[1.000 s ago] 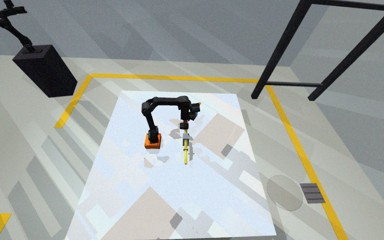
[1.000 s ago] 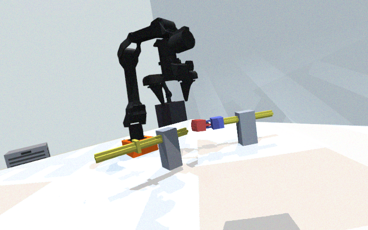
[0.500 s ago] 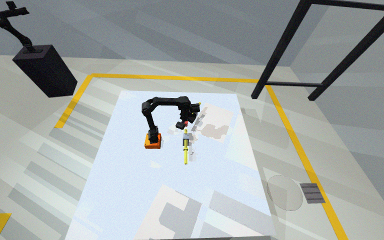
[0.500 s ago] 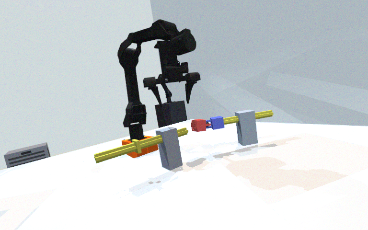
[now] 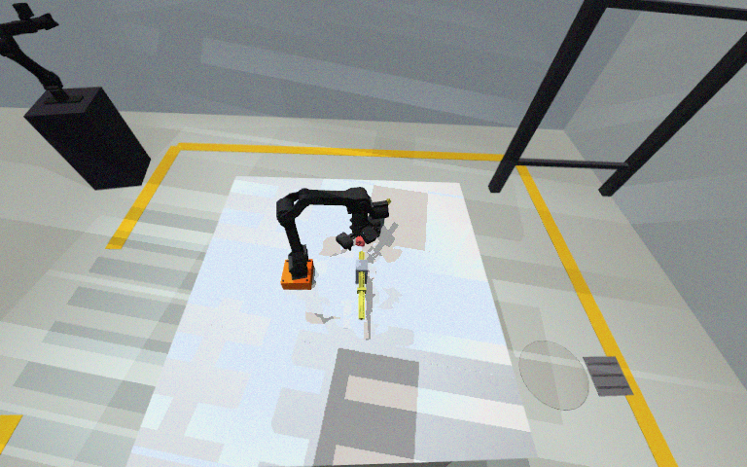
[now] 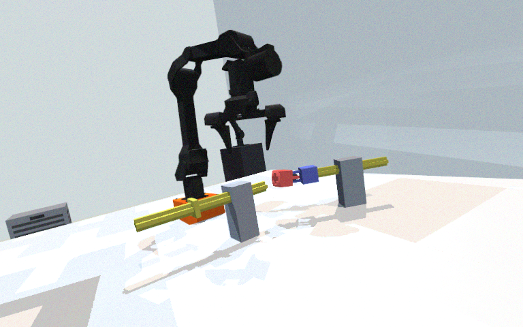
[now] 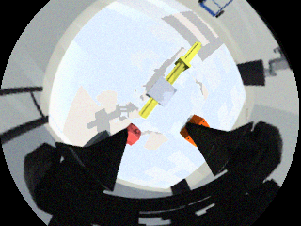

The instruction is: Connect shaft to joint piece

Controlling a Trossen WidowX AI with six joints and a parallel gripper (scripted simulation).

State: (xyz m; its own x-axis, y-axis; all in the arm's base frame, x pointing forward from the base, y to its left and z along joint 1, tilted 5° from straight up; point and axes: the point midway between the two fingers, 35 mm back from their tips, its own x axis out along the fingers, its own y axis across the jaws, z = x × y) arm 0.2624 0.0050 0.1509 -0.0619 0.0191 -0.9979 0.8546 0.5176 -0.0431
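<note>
Right now the red square joint piece is 8 cm to the left of my gripper tip, 8 cm below it and 3 cm ahead of it.
</note>
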